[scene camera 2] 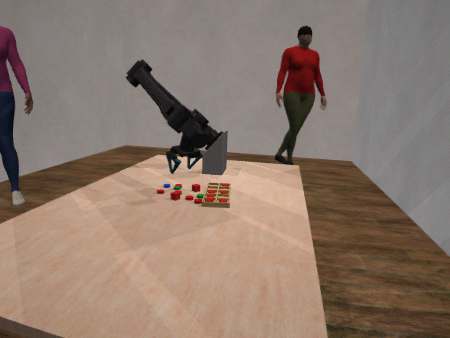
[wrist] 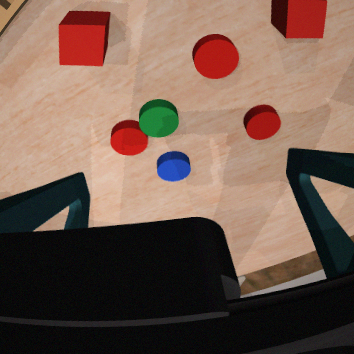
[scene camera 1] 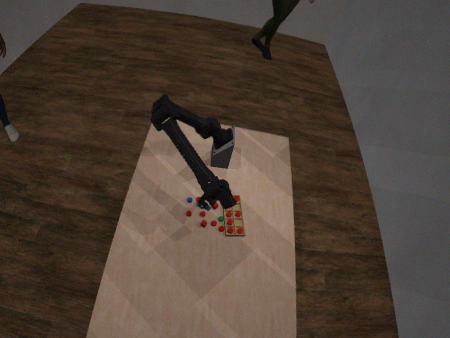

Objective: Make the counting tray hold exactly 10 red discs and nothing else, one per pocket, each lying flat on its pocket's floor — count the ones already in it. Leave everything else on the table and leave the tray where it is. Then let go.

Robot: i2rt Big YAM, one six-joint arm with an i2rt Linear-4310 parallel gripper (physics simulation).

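The counting tray has two columns of pockets. Several hold red discs, among them one at the far right and two in the nearest row; the arm hides part of the far end in scene camera 1. Loose red discs lie left of the tray. One red disc lies against a green disc; a blue disc lies close by. My gripper is open and empty, above the table near these discs.
Two red cubes stand among the loose discs. A second green disc lies close to the tray's left side. The arm's grey base mount stands behind the tray. Two people stand beyond the table.
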